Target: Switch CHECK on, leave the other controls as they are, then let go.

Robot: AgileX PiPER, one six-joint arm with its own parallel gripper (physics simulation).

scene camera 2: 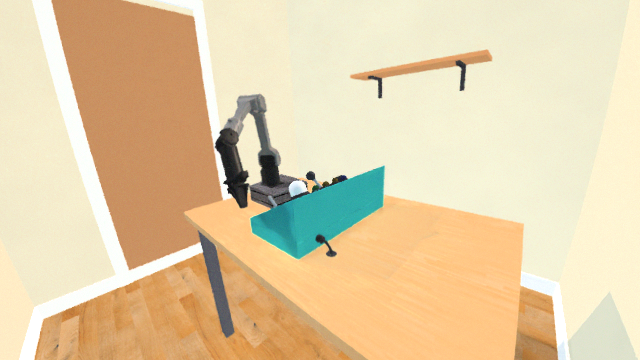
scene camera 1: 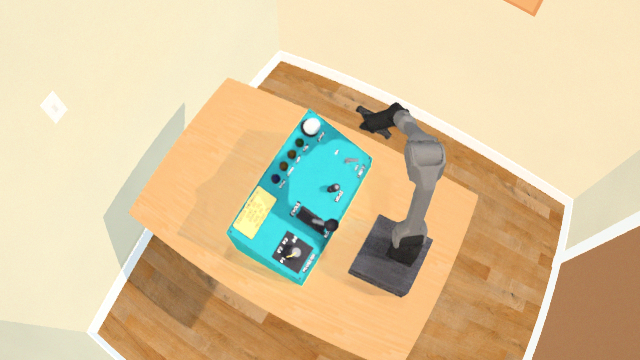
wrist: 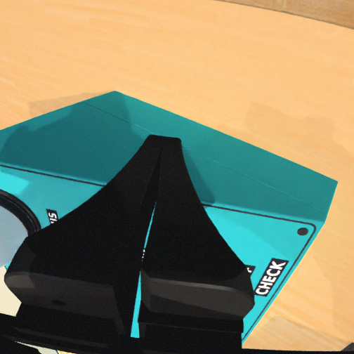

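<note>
The teal console (scene camera 1: 312,167) (scene camera 2: 345,212) (wrist: 265,177) stands on the table. The CHECK switch, a small grey lever (scene camera 1: 351,160) (scene camera 2: 272,201), sits near the panel's corner. The CHECK label (scene camera 1: 361,171) (wrist: 271,278) is beside it, with an OFF label between them. In the wrist view the lever is hidden behind the fingers. My gripper (scene camera 1: 364,126) (scene camera 2: 243,204) (wrist: 162,154) is shut with nothing between its fingertips. It points down beside the console's end, apart from the lever. Which way the lever is set is too small to tell.
The panel also bears a white dome (scene camera 1: 311,126) (scene camera 2: 298,188), several dark lamps, a short black knob (scene camera 1: 333,188), a black-knobbed lever (scene camera 1: 330,225) (scene camera 2: 311,175) and a rotary selector (scene camera 1: 295,252). In the second scene view a small black stalk (scene camera 2: 327,245) is at the console's back.
</note>
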